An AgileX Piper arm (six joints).
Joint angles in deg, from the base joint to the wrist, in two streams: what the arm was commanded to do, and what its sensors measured. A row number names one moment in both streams.
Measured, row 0: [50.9 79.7 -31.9 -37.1 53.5 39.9]
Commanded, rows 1 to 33: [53.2 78.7 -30.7 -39.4 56.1 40.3]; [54.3 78.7 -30.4 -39.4 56.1 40.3]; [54.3 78.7 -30.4 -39.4 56.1 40.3]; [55.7 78.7 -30.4 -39.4 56.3 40.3]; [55.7 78.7 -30.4 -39.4 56.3 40.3]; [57.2 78.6 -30.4 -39.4 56.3 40.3]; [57.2 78.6 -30.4 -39.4 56.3 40.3]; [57.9 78.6 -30.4 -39.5 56.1 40.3]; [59.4 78.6 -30.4 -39.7 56.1 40.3]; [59.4 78.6 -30.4 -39.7 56.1 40.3]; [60.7 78.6 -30.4 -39.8 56.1 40.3]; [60.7 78.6 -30.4 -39.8 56.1 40.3]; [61.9 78.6 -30.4 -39.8 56.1 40.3]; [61.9 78.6 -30.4 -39.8 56.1 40.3]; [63.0 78.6 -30.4 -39.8 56.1 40.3]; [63.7 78.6 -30.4 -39.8 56.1 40.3]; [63.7 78.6 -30.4 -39.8 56.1 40.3]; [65.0 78.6 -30.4 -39.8 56.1 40.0]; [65.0 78.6 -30.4 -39.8 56.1 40.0]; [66.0 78.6 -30.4 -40.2 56.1 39.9]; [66.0 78.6 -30.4 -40.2 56.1 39.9]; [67.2 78.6 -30.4 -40.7 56.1 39.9]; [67.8 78.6 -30.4 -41.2 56.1 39.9]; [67.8 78.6 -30.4 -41.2 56.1 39.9]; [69.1 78.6 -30.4 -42.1 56.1 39.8]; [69.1 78.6 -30.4 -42.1 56.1 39.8]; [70.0 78.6 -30.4 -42.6 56.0 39.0]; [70.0 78.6 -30.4 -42.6 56.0 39.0]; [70.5 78.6 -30.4 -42.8 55.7 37.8]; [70.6 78.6 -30.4 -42.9 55.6 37.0]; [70.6 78.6 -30.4 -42.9 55.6 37.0]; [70.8 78.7 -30.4 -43.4 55.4 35.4]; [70.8 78.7 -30.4 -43.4 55.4 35.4]
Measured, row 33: [70.5 79.2 -30.6 -39.7 53.8 37.8]
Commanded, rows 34 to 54: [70.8 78.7 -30.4 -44.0 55.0 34.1]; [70.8 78.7 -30.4 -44.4 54.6 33.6]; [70.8 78.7 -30.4 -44.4 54.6 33.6]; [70.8 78.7 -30.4 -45.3 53.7 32.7]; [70.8 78.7 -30.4 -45.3 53.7 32.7]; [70.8 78.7 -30.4 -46.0 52.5 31.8]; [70.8 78.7 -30.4 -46.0 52.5 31.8]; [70.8 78.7 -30.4 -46.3 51.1 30.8]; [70.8 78.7 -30.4 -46.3 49.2 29.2]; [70.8 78.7 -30.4 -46.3 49.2 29.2]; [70.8 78.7 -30.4 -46.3 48.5 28.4]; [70.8 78.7 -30.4 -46.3 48.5 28.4]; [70.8 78.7 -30.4 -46.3 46.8 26.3]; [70.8 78.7 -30.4 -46.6 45.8 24.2]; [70.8 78.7 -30.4 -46.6 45.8 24.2]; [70.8 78.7 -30.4 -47.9 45.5 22.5]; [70.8 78.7 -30.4 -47.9 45.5 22.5]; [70.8 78.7 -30.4 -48.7 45.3 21.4]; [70.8 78.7 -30.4 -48.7 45.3 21.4]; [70.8 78.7 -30.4 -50.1 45.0 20.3]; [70.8 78.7 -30.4 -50.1 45.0 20.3]
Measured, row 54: [70.5 79.2 -30.5 -44.9 44.6 22.7]
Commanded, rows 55 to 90: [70.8 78.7 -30.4 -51.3 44.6 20.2]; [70.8 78.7 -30.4 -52.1 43.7 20.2]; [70.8 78.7 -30.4 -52.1 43.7 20.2]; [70.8 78.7 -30.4 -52.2 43.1 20.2]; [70.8 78.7 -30.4 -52.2 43.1 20.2]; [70.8 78.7 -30.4 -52.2 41.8 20.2]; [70.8 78.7 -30.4 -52.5 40.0 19.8]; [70.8 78.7 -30.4 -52.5 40.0 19.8]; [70.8 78.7 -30.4 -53.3 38.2 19.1]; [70.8 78.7 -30.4 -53.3 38.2 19.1]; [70.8 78.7 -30.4 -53.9 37.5 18.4]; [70.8 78.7 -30.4 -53.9 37.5 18.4]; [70.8 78.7 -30.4 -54.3 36.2 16.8]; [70.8 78.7 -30.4 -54.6 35.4 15.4]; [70.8 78.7 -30.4 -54.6 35.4 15.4]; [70.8 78.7 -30.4 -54.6 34.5 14.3]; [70.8 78.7 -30.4 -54.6 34.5 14.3]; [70.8 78.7 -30.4 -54.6 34.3 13.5]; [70.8 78.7 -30.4 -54.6 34.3 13.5]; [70.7 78.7 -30.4 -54.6 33.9 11.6]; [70.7 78.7 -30.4 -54.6 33.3 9.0]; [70.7 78.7 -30.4 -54.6 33.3 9.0]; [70.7 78.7 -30.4 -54.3 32.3 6.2]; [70.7 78.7 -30.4 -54.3 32.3 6.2]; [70.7 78.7 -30.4 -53.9 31.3 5.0]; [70.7 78.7 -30.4 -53.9 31.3 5.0]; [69.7 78.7 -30.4 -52.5 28.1 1.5]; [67.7 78.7 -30.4 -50.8 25.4 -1.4]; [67.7 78.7 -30.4 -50.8 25.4 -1.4]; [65.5 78.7 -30.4 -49.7 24.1 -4.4]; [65.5 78.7 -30.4 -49.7 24.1 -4.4]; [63.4 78.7 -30.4 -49.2 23.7 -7.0]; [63.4 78.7 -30.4 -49.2 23.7 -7.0]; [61.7 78.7 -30.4 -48.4 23.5 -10.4]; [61.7 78.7 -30.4 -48.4 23.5 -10.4]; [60.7 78.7 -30.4 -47.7 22.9 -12.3]
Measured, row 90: [63.1 79.2 -30.1 -47.7 24.3 -7.4]
